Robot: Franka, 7 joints.
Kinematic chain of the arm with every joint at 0, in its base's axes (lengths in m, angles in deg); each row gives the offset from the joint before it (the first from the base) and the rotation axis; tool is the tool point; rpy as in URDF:
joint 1: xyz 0 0 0.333 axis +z
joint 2: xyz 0 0 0 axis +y
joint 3: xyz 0 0 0.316 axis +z
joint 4: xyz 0.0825 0 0 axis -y
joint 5: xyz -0.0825 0 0.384 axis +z
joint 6: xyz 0 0 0 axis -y
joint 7: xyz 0.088 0 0 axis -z
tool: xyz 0 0 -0.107 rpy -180 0 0
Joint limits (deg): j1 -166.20..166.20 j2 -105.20..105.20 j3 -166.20..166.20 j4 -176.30..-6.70 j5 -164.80..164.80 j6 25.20..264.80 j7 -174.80..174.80
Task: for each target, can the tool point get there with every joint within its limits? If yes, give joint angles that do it. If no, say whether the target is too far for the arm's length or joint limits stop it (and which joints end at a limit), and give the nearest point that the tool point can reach.
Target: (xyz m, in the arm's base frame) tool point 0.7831 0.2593 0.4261
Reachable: yes | joints 10.17 65.93 29.63 -24.23 -17.90 111.17 -57.59
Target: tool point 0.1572 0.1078 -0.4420
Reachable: no: joint limits stop it (at a limit: joint 2) | nearest point 0.1681 0.1153 -0.3548 | short by 0.088 m
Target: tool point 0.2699 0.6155 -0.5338
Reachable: no: too far | nearest point 0.2169 0.4946 -0.2946 | short by 0.273 m
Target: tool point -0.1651 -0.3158 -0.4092
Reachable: no: joint limits stop it (at a limit: joint 2) | nearest point -0.1620 -0.3099 -0.3566 | short by 0.053 m
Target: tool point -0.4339 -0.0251 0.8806
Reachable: yes | joints 24.18 -83.58 21.69 -68.21 -20.74 84.88 78.75
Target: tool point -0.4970 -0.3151 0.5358
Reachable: yes | joints -21.12 -33.34 -118.69 -112.41 -29.71 236.27 -67.00
